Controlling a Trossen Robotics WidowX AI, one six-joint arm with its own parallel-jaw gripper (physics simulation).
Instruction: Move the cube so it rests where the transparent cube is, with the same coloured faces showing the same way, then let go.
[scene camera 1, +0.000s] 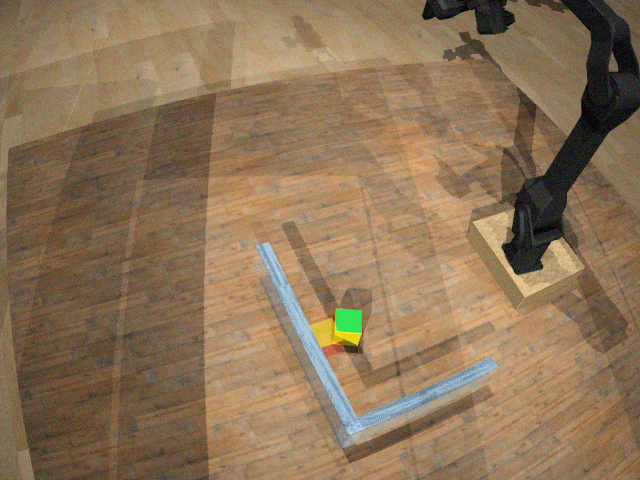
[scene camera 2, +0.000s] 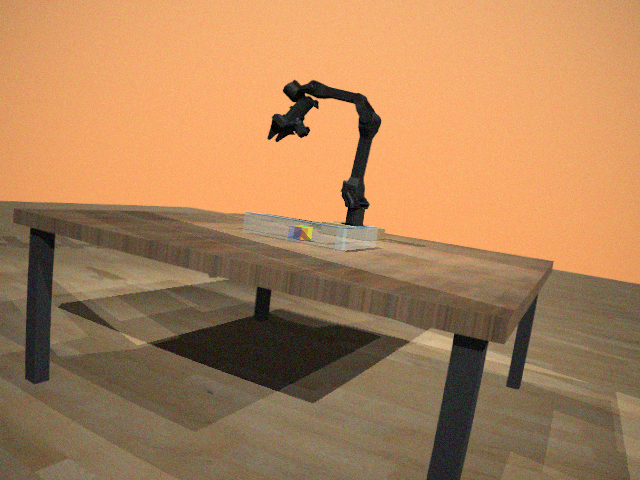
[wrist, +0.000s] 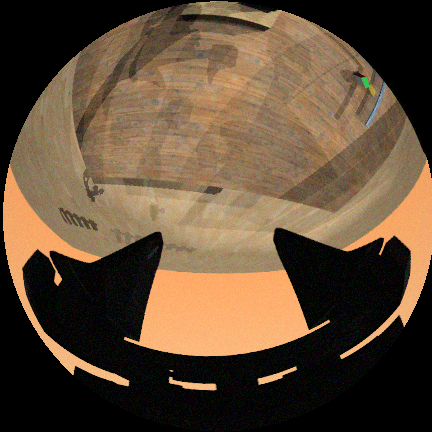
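Pixels of known places: gripper, fingertip midpoint: (scene camera 2: 271, 140) (wrist: 218, 236); arm's base at its link origin: (scene camera 1: 522, 257) (scene camera 2: 354, 225).
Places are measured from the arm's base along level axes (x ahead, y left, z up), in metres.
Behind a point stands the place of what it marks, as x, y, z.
The solid cube (scene camera 1: 348, 321) @(0.336, 0.050, -0.002) (wrist: 366, 82) stands on the table with green on top and a yellow side showing in scene camera 1. The transparent cube (scene camera 1: 322, 333) (scene camera 2: 293, 233) (wrist: 372, 91) is right beside it, against the long arm of the pale blue wall; it has yellow on top and a red side in scene camera 1. In scene camera 2 the two cubes overlap behind the see-through wall, and a yellow patch shows at the right. My gripper (scene camera 2: 273, 138) @(0.073, -0.366, 0.267) (wrist: 218, 236) @(0.073, -0.366, 0.267) is open and empty, high above the table and far from both cubes.
The L-shaped pale blue wall (scene camera 1: 424, 395) @(0.276, 0.196, 0.019) (scene camera 2: 356, 238) @(0.302, 0.211, -0.012) (wrist: 376, 106) borders the cubes on two sides in scene camera 1. The arm's base stands on a tan block (scene camera 1: 493, 263) @(0.050, -0.012, -0.020). The wooden table (scene camera 1: 129, 258) @(0.646, -0.147, -0.041) (scene camera 2: 439, 279) @(0.505, 0.559, -0.041) (wrist: 200, 135) @(0.072, -0.456, -0.042) carries them, with several shadows across it.
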